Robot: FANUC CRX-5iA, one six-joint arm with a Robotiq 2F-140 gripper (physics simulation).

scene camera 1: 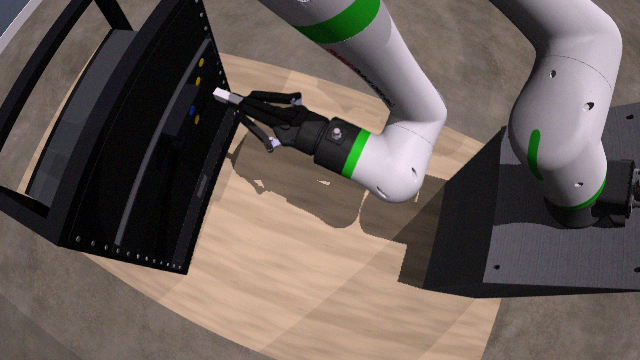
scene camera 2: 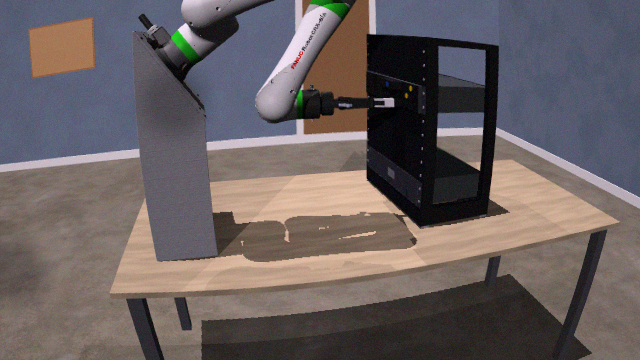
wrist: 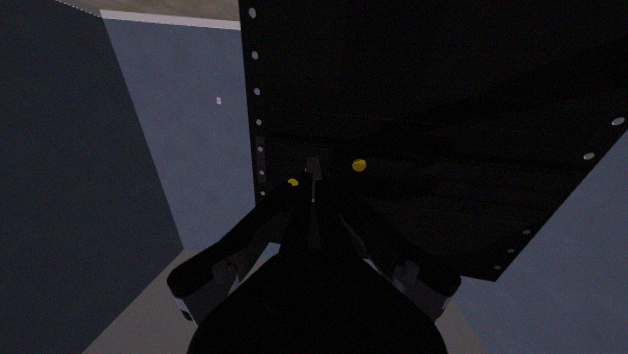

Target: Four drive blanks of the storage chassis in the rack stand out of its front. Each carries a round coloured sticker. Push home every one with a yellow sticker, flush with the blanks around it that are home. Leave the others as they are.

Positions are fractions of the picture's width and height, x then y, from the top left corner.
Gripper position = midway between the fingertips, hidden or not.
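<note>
A black rack (scene camera 1: 0.20, 0.48) (scene camera 2: 0.63, 0.45) (wrist: 0.76, 0.56) stands in the robot's scene, visible in the wrist view as well as to the scene cameras. The same views show the gripper (scene camera 1: 0.34, 0.26) (scene camera 2: 0.61, 0.28) (wrist: 0.50, 0.47).
</note>
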